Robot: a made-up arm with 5 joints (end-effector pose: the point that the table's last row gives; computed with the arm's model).
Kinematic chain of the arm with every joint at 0, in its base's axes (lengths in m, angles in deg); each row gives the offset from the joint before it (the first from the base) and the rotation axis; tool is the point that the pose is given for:
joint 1: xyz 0 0 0.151 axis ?
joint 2: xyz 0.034 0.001 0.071 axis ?
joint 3: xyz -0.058 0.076 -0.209 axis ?
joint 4: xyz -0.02 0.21 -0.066 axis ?
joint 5: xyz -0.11 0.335 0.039 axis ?
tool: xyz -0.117 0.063 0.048
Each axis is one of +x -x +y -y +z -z.
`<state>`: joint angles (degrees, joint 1 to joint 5).
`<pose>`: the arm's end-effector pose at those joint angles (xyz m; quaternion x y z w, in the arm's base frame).
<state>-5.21 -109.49 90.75 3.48 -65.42</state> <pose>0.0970 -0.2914 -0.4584 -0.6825 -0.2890 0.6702 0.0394</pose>
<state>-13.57 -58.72 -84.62 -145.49 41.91</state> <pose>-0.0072 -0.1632 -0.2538 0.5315 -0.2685 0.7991 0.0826</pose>
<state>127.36 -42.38 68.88 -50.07 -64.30</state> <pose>-0.0230 -0.1525 0.6557 -0.5212 -0.2963 -0.7683 0.2242</pose>
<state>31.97 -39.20 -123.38 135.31 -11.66</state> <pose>0.2328 0.2218 -0.0606 0.0384 0.9336 -0.3425 0.0979</pose>
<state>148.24 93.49 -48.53 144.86 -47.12</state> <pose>-0.1486 -0.2894 0.1108 0.7603 0.0816 0.6433 0.0391</pose>
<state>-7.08 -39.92 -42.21 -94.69 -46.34</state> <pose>-0.2306 -0.2053 -0.0346 -0.1707 0.2771 -0.9452 0.0249</pose>
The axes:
joint 1: +y
joint 2: -z
joint 3: -x
joint 4: -z
joint 5: -z

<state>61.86 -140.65 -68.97 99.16 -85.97</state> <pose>0.0747 -0.0324 0.4338 0.4898 0.6606 0.5682 0.0295</pose>
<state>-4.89 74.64 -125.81 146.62 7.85</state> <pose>0.2005 -0.3000 0.0046 -0.6999 -0.5788 0.3848 0.1647</pose>
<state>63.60 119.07 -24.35 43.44 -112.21</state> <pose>0.2612 -0.2026 -0.2320 -0.2312 0.2874 -0.3455 0.8629</pose>
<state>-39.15 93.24 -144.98 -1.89 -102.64</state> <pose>-0.2267 0.2467 0.0713 0.1487 0.9881 0.0215 0.0336</pose>
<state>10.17 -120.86 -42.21 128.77 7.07</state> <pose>-0.2943 0.2489 0.1629 -0.2333 0.3633 -0.1013 0.8963</pose>
